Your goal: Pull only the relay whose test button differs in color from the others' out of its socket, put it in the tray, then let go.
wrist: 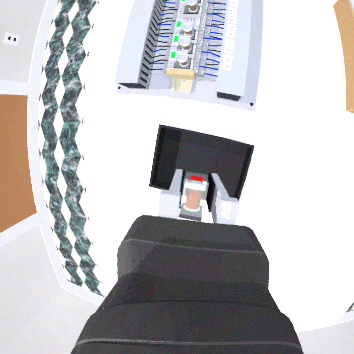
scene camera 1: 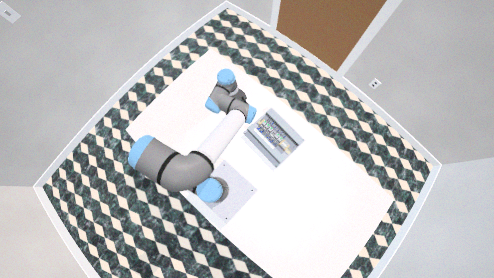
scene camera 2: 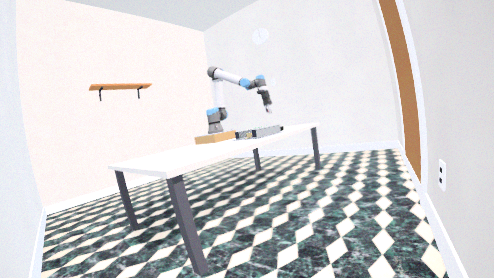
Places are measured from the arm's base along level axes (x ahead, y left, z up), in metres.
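Pixels of known places: gripper, between the fingertips: (wrist: 194, 182) (scene camera 2: 268, 112); arm's base, origin of its link: (scene camera 2: 215, 132).
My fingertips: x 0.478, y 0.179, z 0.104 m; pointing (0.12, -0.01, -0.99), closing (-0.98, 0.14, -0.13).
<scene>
For each thing: its top centre in the pictures, then the offset to it from my fingertips. "pt": a spot on its surface instead. Level surfaces: height alone.
- clear relay, centre of its top: (wrist: 191, 203) dz +0.014, dx +0.002, dy +0.014 m
- black tray, a spot on its surface: (wrist: 207, 145) pt dz -0.176, dx -0.005, dy -0.018 m
- beige end block, centre of its top: (wrist: 179, 71) dz -0.138, dx +0.034, dy -0.146 m
- white table, height of its surface: dz -0.179 m
My gripper (scene camera 2: 269, 109) (wrist: 194, 182) is shut on a clear relay (wrist: 193, 196) with a red test button and a brownish core. In scene camera 2 it hangs well above the table. In the wrist view the relay overlaps the near part of the black tray (wrist: 207, 145), which lies below the fingers; the tray also shows as a small dark block (scene camera 2: 282, 128) past the panel. Several relays with green buttons, such as the end one (wrist: 183, 61), sit in sockets on the grey panel (wrist: 247, 60) (scene camera 1: 291, 131). In scene camera 1 the arm hides the fingers and tray.
The panel's raised grey side ducts (wrist: 137, 45) flank the relay row, and a beige end block (wrist: 181, 74) closes it. The arm's base stands on a wooden-sided pedestal (scene camera 2: 215, 138) (wrist: 346, 60), beside the panel on the white table (scene camera 1: 320, 200).
</scene>
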